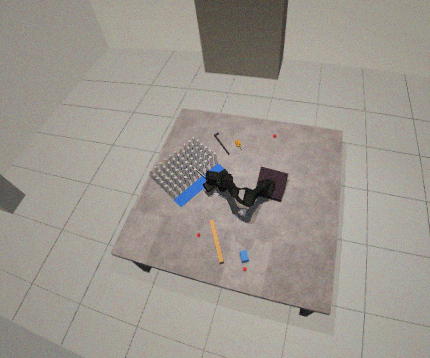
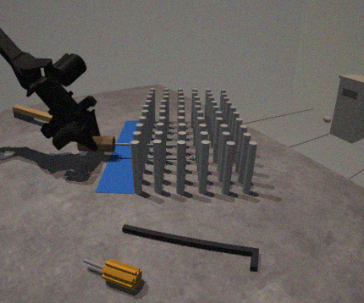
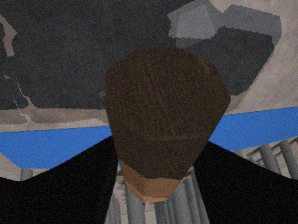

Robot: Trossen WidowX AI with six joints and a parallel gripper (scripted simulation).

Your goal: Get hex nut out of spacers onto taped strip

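The blue taped strip lies 80 mm ahead of my gripper tip, 10 mm to the left of it and 30 mm below it. From my gripper tip the other things lie so: brown-handled tool 90 mm ahead, 50 mm to the right; then blue block 310 mm behind, 430 mm to the left, 10 mm below; then screwdriver 100 mm behind, 370 mm to the right, 20 mm below.
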